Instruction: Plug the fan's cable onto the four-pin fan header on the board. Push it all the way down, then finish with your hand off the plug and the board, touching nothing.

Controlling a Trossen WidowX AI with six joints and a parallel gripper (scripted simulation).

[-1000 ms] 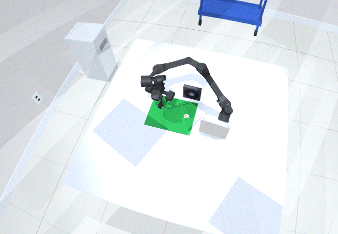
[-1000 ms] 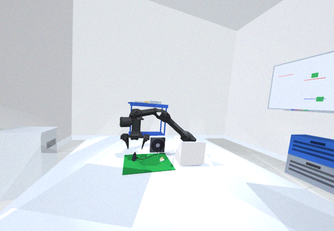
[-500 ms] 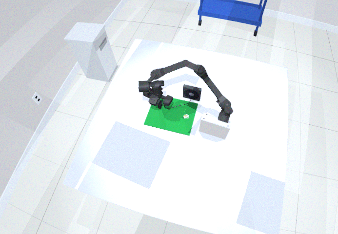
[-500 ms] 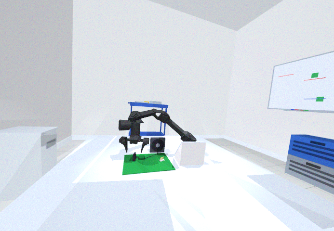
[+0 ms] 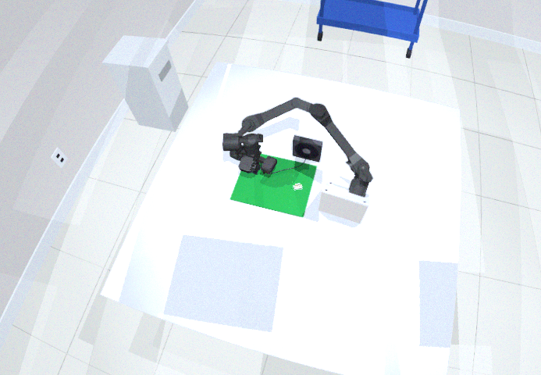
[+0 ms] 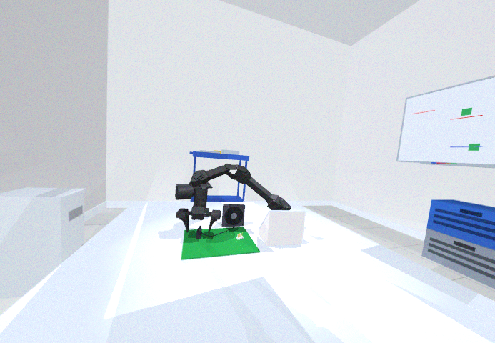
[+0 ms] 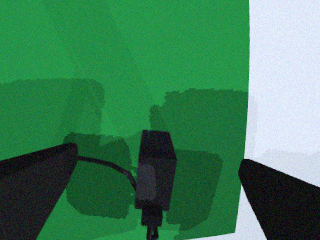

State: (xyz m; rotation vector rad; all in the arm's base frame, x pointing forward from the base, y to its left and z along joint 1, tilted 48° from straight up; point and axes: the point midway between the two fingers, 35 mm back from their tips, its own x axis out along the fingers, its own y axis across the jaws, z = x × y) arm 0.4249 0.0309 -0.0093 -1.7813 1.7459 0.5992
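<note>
The black fan plug lies 10 mm to the right of my gripper tip and 10 mm below it. The rest, counted from my gripper tip: black fan (170 mm behind, 150 mm to the right, 30 mm above); then white four-pin header (190 mm behind, 30 mm below); then green board (90 mm behind, 10 mm to the left, 50 mm below).
</note>
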